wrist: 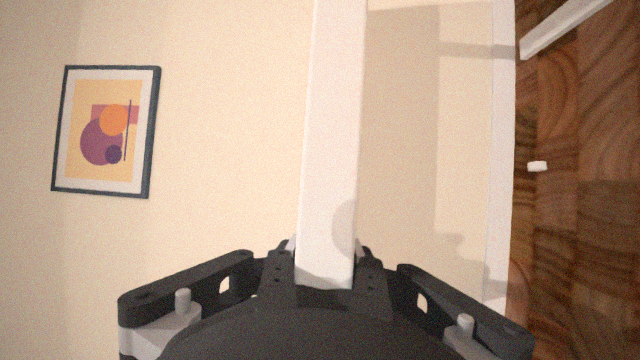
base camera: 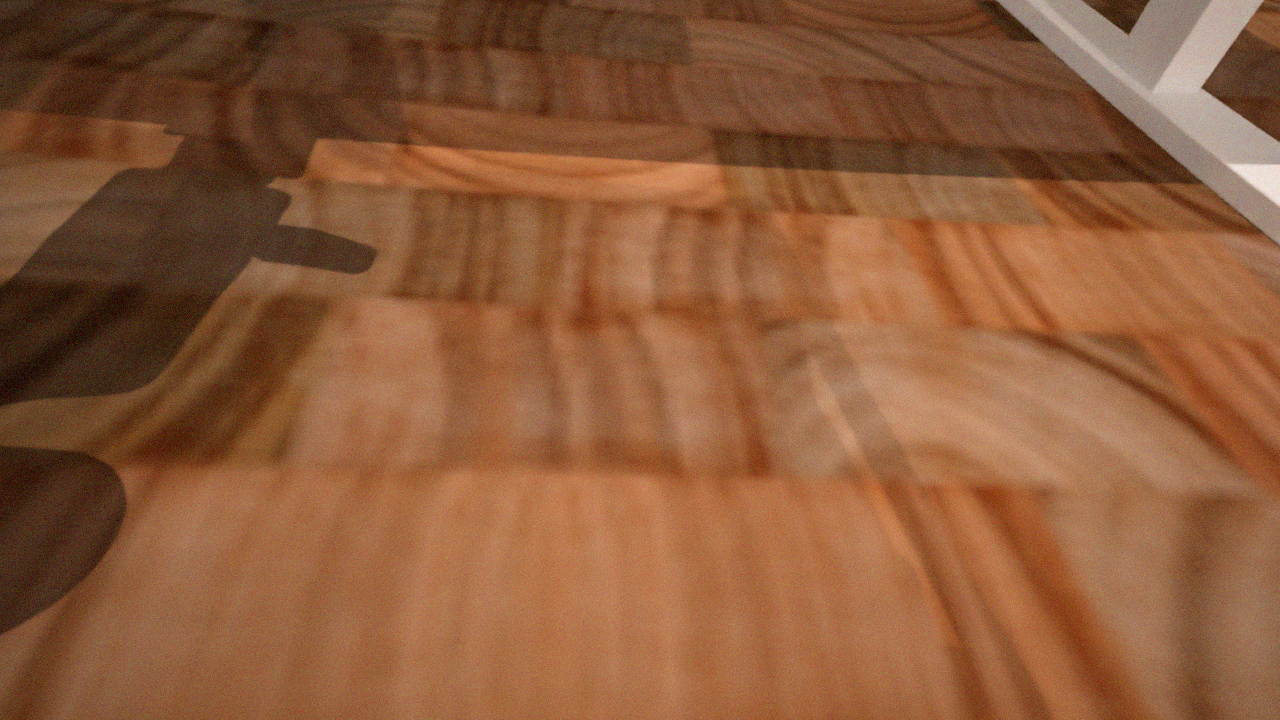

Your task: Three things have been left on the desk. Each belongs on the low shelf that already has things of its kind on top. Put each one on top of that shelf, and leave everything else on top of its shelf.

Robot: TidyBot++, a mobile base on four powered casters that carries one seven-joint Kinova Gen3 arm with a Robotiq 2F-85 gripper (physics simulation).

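Places are measured from the arm's base along level axes (x ahead, y left, z up), in millimetres.
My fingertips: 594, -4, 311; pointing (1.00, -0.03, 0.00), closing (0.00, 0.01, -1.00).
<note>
Behind a point stands the place of what it marks, as x, y, z.
My gripper [wrist: 324, 249] {594, -4, 311} is shut on a long white bar [wrist: 332, 125] {530, -79, 311} in the wrist view. One finger is at each side of the bar, and its near end lies between the fingers, close to the palm. I cannot tell which piece of furniture the bar belongs to. The fingertip pads are mostly hidden behind the bar's sides. The gripper does not show in the base camera view. The three things from the task, the desk top and the tops of the low shelves cannot be made out in either view.
A white frame [base camera: 1109, 71] {973, -558, -373} stands on the wood floor [base camera: 572, 555] {315, -2, -396} at the upper right. In the wrist view are a framed picture [wrist: 154, 130] {1346, -185, 1038} on the cream wall, a white strip [wrist: 501, 125] {1344, -286, -343}, a white beam [wrist: 562, 27] and a small white piece [wrist: 537, 166] {1179, -123, -355} over the floor.
</note>
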